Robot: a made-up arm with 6 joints. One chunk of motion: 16 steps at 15 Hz.
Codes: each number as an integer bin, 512 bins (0 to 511) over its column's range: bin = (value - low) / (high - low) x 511, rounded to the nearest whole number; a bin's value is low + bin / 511 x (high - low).
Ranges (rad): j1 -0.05..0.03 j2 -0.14..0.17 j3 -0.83..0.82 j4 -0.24..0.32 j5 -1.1..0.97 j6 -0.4..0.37
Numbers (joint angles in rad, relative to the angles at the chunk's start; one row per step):
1: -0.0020 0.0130 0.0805 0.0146 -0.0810 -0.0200
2: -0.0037 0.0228 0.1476 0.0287 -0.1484 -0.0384
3: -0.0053 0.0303 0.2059 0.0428 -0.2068 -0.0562
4: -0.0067 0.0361 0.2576 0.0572 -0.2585 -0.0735
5: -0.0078 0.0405 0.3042 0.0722 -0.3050 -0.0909
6: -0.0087 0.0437 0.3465 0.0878 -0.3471 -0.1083
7: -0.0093 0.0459 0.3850 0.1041 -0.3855 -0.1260
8: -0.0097 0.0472 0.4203 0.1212 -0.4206 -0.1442
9: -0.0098 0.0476 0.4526 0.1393 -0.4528 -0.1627
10: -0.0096 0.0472 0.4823 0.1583 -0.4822 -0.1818
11: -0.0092 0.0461 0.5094 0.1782 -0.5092 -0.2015
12: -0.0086 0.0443 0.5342 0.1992 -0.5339 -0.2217
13: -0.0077 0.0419 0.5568 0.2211 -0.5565 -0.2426
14: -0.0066 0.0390 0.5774 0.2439 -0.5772 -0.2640
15: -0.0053 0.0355 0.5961 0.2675 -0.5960 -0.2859
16: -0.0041 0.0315 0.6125 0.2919 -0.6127 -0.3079
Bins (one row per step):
1: 307 252 282 232 252 252
2: 296 268 303 245 235 240
3: 286 281 321 258 220 228
4: 277 290 337 271 208 217
5: 270 298 351 285 196 205
6: 264 303 364 299 186 194
7: 260 306 376 314 176 182
8: 257 309 387 330 168 170
9: 257 309 397 346 160 157
10: 258 309 406 363 153 145
11: 261 307 415 382 146 132
12: 264 304 422 401 140 118
13: 270 300 429 421 134 104
14: 277 295 436 442 129 90
15: 286 289 442 463 124 76
16: 293 283 447 485 120 61

